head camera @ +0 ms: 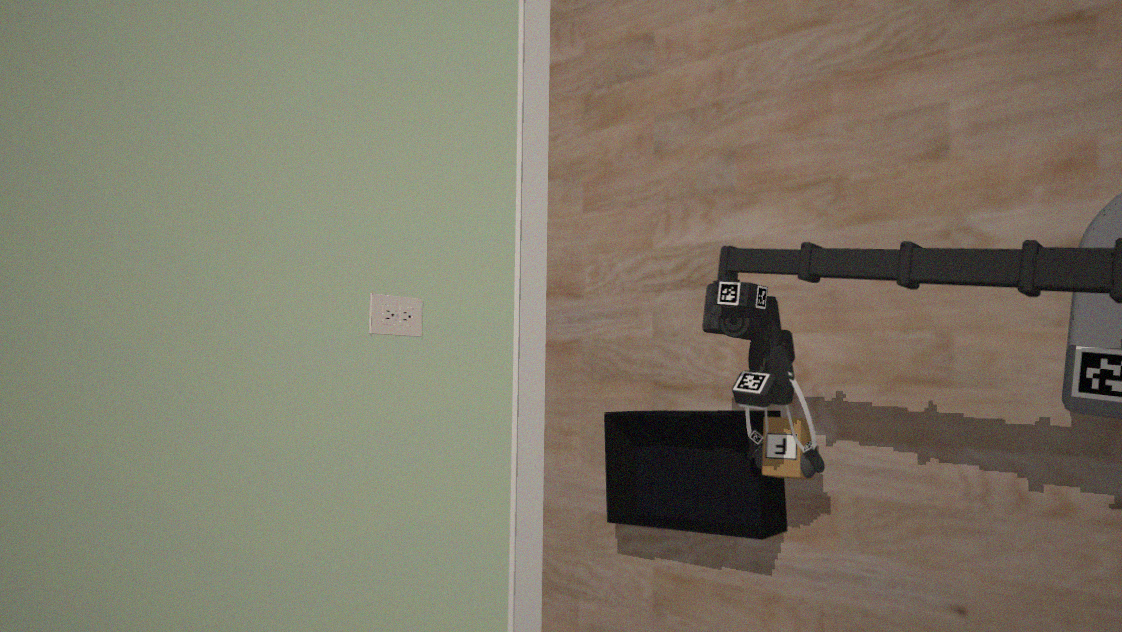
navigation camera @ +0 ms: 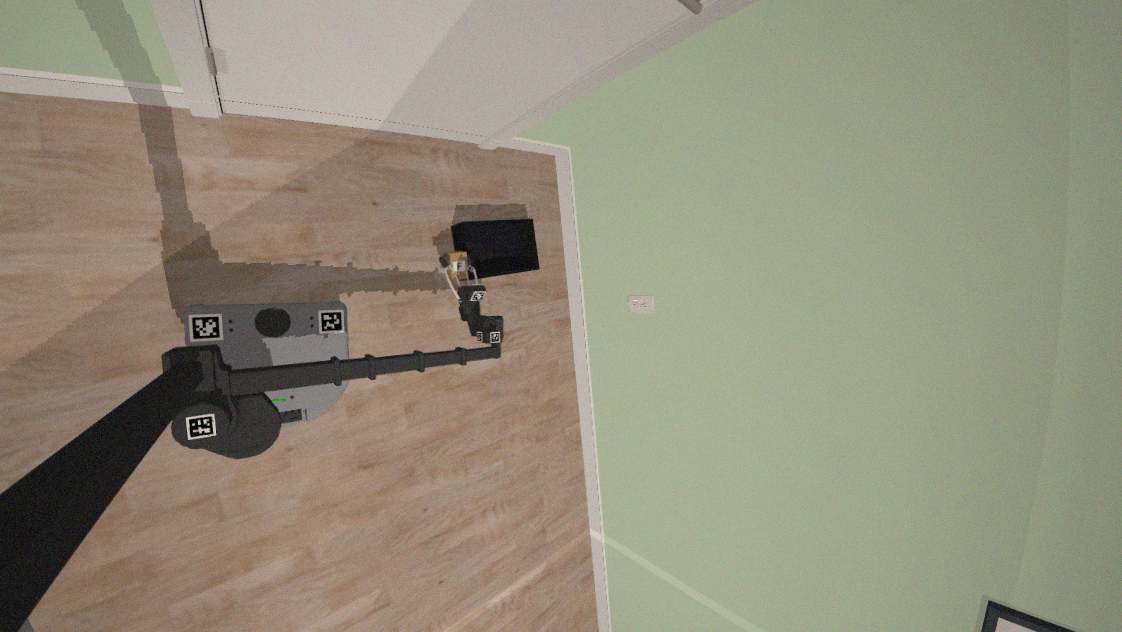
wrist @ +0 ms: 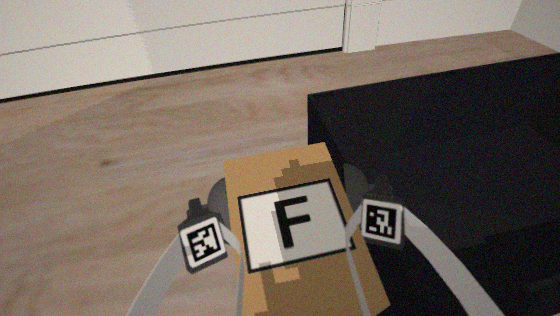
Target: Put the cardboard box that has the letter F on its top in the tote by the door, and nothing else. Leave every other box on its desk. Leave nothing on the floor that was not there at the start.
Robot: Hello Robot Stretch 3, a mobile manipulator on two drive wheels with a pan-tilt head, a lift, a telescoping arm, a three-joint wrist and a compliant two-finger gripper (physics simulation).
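Where they show: gripper, fingertip midpoint: (head camera: 786, 471) (navigation camera: 455, 254); robot's base at its link origin: (navigation camera: 272, 320).
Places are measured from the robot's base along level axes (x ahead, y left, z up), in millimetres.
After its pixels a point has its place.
The cardboard box (head camera: 777, 471) @(z 129, x 199, y -518 mm) (navigation camera: 457, 257) @(z 128, x 188, y -510 mm) (wrist: 260, 175) has a black F on a white label on its top, which faces up. My gripper (head camera: 785, 461) @(z 97, x 200, y -517 mm) (navigation camera: 458, 261) @(z 97, x 200, y -517 mm) (wrist: 288, 193) @(z 97, x 200, y -517 mm) is shut on this box, with one fingertip on each side. The black open tote (head camera: 773, 514) @(z 52, x 282, y -549 mm) (navigation camera: 471, 235) @(z 4, x 288, y -625 mm) (wrist: 450, 90) stands on the floor near the door. The held box is at the tote's end nearer my base, overlapping that end wall in the head view. In the wrist view the tote lies to the right of the box. The box hides part of the tote's edge; its exact height above the rim is unclear.
The white door (navigation camera: 353, 62) @(z 371, x 579, y -149 mm) (wrist: 225, 30) is beyond the tote. The green wall (head camera: 235, 157) @(z 703, x -188, y -1157 mm) (navigation camera: 785, 235) @(z 918, x 226, y -1108 mm) with an outlet (head camera: 395, 314) @(z 406, x 21, y -1126 mm) (navigation camera: 640, 303) @(z 400, x 27, y -1129 mm) runs beside the tote's far end. My base (head camera: 1099, 329) @(z 160, x -53, y -141 mm) (navigation camera: 314, 404) @(z 160, x -215, y -79 mm) stands on the wood floor, with the arm extended toward that wall.
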